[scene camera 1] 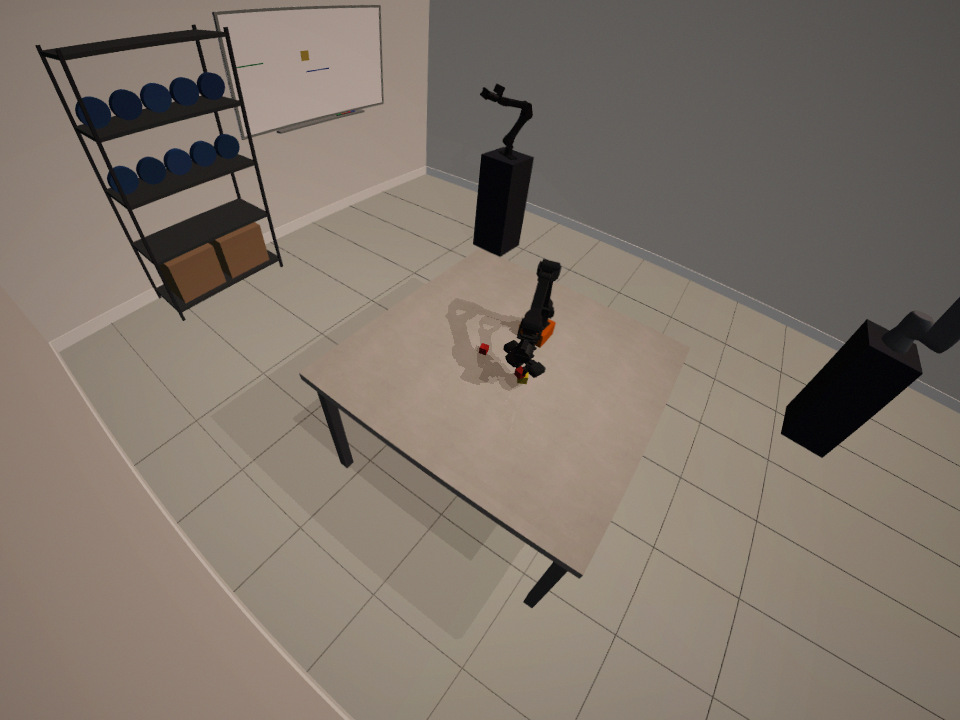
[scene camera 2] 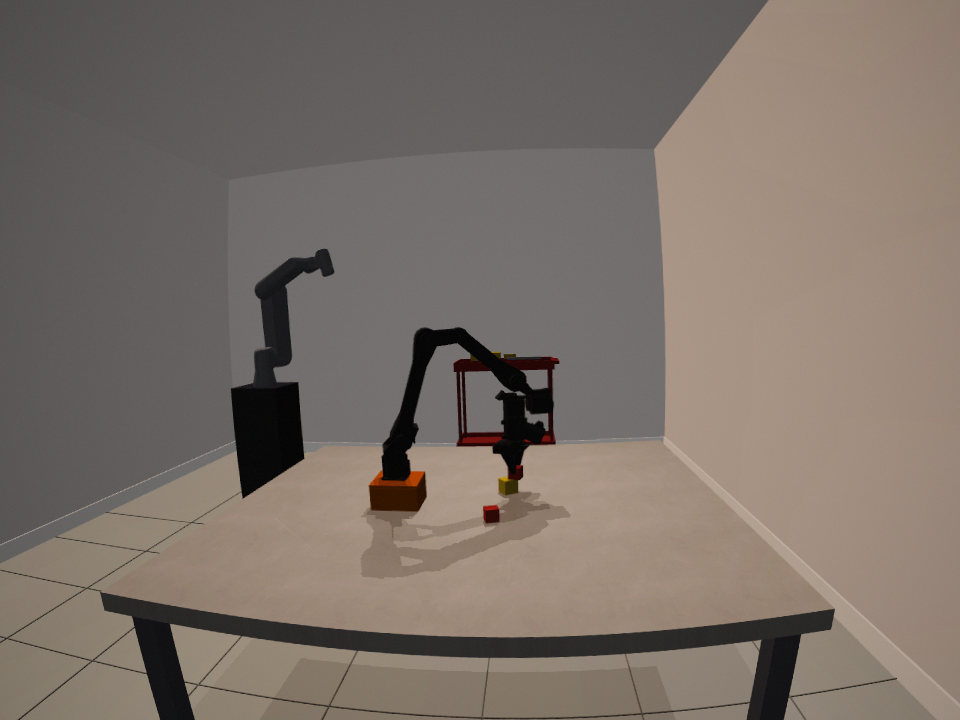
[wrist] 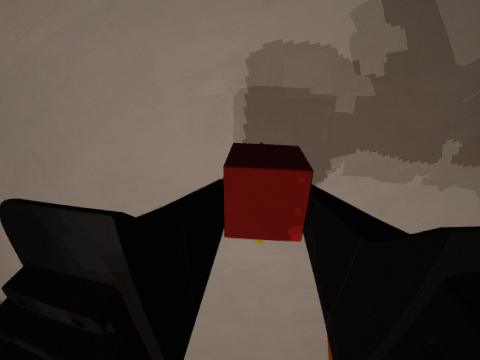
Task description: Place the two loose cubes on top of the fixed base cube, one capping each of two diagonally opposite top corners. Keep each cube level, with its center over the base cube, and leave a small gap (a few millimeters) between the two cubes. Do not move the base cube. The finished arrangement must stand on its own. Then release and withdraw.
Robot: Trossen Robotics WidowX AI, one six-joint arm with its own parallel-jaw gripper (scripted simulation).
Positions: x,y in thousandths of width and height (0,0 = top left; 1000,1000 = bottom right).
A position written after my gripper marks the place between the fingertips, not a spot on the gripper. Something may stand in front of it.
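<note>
There is a red cube (wrist: 555,518), and it is held by my gripper (scene camera 2: 537,656). I can see my gripper (wrist: 551,532) from the wrist as well.
</note>
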